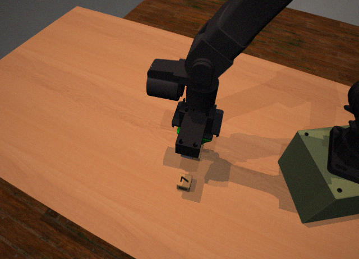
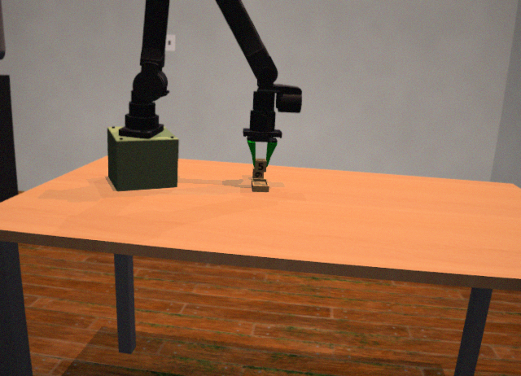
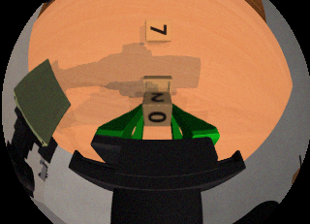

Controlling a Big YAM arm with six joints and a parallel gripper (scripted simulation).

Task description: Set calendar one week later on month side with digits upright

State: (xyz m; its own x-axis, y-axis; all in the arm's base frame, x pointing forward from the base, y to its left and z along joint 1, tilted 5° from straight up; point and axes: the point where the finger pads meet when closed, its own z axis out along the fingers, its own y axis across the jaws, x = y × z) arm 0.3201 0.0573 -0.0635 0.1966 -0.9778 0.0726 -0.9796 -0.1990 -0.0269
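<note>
Right now the tray is 60 mm below my hand and 20 mm to the right of it.
</note>
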